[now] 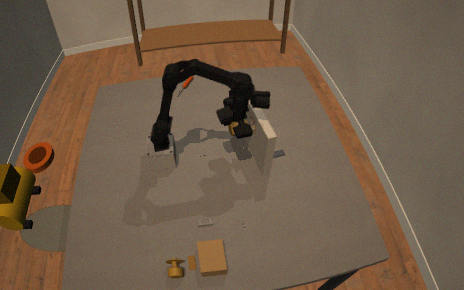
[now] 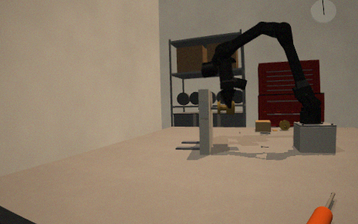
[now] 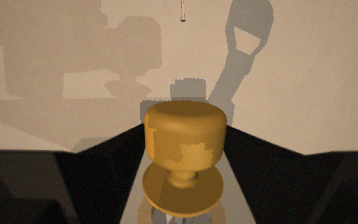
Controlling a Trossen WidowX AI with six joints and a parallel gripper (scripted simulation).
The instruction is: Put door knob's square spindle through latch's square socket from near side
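Now: hand 9 cm short of the wood door panel, 1 cm to the right of it and 5 cm above it. Also, from my hand: tan block: 23 cm behind, 46 cm to the right, 16 cm below; then orange-handled tool: 12 cm behind, 55 cm to the left, 18 cm below.
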